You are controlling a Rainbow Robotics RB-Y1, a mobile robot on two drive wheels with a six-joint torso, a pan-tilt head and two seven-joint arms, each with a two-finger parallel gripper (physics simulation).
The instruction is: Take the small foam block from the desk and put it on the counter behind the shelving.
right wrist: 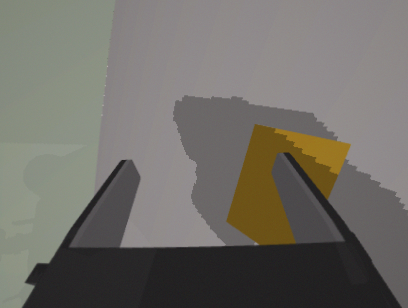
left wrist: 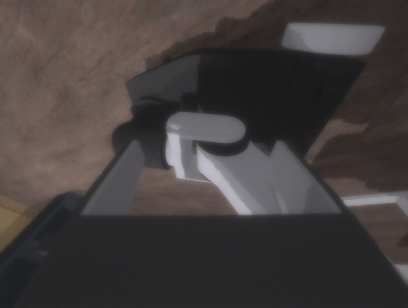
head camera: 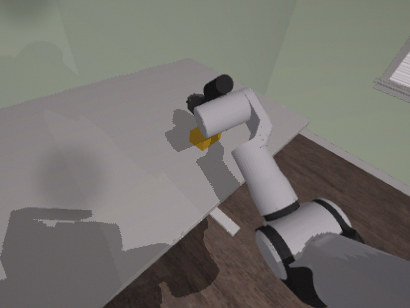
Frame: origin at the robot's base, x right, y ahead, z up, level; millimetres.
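Seen in the pictures: left gripper, between the fingertips: (left wrist: 207, 149); right gripper, between the fingertips: (right wrist: 204, 165).
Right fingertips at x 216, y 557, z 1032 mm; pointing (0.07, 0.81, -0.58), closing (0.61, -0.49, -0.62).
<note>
A point is followed by its place in that frame.
The small foam block (head camera: 201, 139) {x 201, y 477, z 994 mm} (right wrist: 250, 200) {x 210, y 522, z 996 mm} is yellow-orange and lies on the grey desk (head camera: 125, 115) {x -18, y 697, z 951 mm} (right wrist: 250, 45) {x 302, y 653, z 951 mm}, partly in the arm's shadow. In the head camera, the right forearm covers part of it. My right gripper (right wrist: 204, 165) {x 216, y 557, z 1032 mm} is open and empty, above the desk. In the right wrist view, its right-hand finger overlaps the block, and the block's near end is hidden by the gripper body. My left gripper (left wrist: 207, 149) {x -218, y -234, z 519 mm} is open, with the robot's own base and parts beyond its fingers. The counter and the shelving do not show.
The desk's long edge runs diagonally beside the wooden floor (head camera: 240, 265) {x 524, y 315, z 2 mm} (left wrist: 65, 65) {x -150, y -953, z 1 mm}. A pale bar (head camera: 225, 222) shows below that edge. Green walls (head camera: 150, 30) {x 134, y 1168, z 1106 mm} (right wrist: 50, 65) {x 0, y 1092, z 1075 mm} stand behind the desk. A window frame (head camera: 392, 85) {x 2008, y 1026, z 833 mm} is at the upper right.
</note>
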